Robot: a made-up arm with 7 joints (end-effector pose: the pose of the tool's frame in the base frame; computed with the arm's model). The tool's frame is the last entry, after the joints. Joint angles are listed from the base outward.
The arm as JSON. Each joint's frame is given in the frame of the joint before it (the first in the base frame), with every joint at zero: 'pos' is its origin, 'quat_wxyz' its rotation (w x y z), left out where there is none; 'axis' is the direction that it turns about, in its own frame. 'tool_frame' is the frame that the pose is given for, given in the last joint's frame.
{
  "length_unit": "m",
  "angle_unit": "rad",
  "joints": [
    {
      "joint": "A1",
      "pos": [
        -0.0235,
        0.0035,
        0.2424
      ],
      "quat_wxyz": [
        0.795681,
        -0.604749,
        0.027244,
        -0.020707
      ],
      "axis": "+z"
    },
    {
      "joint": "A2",
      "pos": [
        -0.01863,
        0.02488,
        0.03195
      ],
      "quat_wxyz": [
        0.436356,
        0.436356,
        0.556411,
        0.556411
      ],
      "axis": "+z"
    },
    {
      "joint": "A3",
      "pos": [
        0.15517,
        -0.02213,
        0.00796
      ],
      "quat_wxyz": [
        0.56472,
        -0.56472,
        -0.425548,
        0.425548
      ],
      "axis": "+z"
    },
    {
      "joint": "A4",
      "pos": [
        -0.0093,
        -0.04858,
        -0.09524
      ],
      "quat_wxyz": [
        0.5,
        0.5,
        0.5,
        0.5
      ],
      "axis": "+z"
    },
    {
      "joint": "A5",
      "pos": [
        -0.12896,
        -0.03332,
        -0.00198
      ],
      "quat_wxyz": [
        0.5,
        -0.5,
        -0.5,
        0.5
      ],
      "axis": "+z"
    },
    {
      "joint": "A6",
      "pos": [
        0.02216,
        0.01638,
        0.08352
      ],
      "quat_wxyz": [
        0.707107,
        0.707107,
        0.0,
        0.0
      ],
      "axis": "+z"
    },
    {
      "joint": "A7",
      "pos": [
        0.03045,
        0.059,
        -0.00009
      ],
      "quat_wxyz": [
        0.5,
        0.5,
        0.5,
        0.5
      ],
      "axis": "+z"
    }
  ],
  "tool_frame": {
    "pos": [
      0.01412,
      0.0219,
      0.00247
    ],
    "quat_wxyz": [
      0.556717,
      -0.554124,
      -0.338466,
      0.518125
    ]
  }
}
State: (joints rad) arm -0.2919 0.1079 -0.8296 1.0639 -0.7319 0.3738 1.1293
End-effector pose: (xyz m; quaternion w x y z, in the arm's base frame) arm 0.1143 -0.0120 -0.2677 0.6633 0.2153 -0.2279 0.6795
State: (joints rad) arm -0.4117 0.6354 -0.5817 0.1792 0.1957 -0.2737 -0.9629
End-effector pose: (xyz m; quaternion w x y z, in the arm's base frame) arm 0.2805 0.0028 -0.0649 0.9438 -0.2992 0.0577 -0.1279
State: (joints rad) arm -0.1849 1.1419 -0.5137 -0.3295 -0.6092 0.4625 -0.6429
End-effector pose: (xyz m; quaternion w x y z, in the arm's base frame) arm 0.2526 0.1164 -0.0073 0.8994 -0.3005 0.1786 0.2622
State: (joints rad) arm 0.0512 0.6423 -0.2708 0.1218 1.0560 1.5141 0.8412
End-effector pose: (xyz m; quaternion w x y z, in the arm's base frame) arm 0.1535 0.2060 -0.1246 0.4318 0.6096 -0.6407 0.1769
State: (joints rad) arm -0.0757 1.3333 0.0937 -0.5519 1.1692 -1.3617 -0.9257
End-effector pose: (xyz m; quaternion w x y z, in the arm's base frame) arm 0.1783 0.1640 0.0748 0.6047 0.3154 -0.0370 -0.7304
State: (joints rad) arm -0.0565 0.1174 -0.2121 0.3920 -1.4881 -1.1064 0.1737
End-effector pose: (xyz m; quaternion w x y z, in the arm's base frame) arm 0.1445 0.1382 -0.1701 0.1191 0.5578 0.3434 -0.7461
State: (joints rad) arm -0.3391 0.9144 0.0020 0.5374 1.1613 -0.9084 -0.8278
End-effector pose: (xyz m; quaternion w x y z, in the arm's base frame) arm 0.2737 0.2515 -0.0611 0.9622 0.1424 -0.0079 -0.2319
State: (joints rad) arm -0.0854 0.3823 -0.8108 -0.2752 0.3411 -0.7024 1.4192
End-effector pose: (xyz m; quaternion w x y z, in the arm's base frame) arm 0.0779 -0.0750 -0.0107 0.2318 -0.7117 -0.4859 0.4512
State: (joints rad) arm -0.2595 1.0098 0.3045 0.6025 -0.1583 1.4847 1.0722
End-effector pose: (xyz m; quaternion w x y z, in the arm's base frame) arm 0.2185 0.4375 0.0549 0.2475 0.6151 -0.3566 0.6582
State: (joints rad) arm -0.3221 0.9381 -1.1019 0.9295 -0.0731 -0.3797 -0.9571
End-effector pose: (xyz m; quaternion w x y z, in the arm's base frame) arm 0.1203 0.2557 -0.2093 0.9186 -0.0114 0.3747 0.1248
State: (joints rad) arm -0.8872 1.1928 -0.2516 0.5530 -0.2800 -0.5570 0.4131
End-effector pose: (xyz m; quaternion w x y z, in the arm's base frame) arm 0.3725 0.2650 0.2708 0.4581 -0.3872 -0.7739 0.2031
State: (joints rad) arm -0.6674 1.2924 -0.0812 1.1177 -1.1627 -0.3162 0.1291
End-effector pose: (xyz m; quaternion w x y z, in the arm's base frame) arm 0.2492 0.4979 0.2275 0.2363 -0.3566 -0.6394 0.6388
